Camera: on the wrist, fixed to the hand. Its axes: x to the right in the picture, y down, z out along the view.
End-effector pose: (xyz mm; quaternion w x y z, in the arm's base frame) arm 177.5 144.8 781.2 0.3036 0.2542 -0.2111 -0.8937
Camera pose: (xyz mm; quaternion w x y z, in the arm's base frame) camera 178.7 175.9 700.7 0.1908 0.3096 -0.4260 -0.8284
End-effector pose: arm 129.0 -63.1 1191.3 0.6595 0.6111 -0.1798 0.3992
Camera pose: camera 166.4 -3.4 1141.4 0.4952 0.7726 -0.0654 0.3920
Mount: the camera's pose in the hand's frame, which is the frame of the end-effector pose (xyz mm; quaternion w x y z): 5.2 -64.9 -56.7 0.9669 0.2513 -0.0230 -0.0381
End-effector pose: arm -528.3 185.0 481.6 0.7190 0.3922 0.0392 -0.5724
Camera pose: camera -559.7 213.0 406.2 0.5757 0.5452 -0.1075 -0.5997
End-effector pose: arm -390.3 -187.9 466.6 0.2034 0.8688 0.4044 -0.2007
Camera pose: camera -427.7 -117.1 499.0 0.0200 -0.8711 -0.3690 0.3234
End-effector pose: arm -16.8 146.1 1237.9 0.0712 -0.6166 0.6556 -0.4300
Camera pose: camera -4.9 177.0 1317.6 0.2225 -0.6132 0.5007 -0.5690
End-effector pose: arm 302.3 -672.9 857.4 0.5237 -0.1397 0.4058 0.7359
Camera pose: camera 345.1 -703.7 789.0 0.5788 -0.0020 0.5599 0.5928
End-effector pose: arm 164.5 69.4 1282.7 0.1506 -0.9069 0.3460 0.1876
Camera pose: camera 225.9 90.0 1339.8 0.3886 -0.8479 0.3437 0.1096
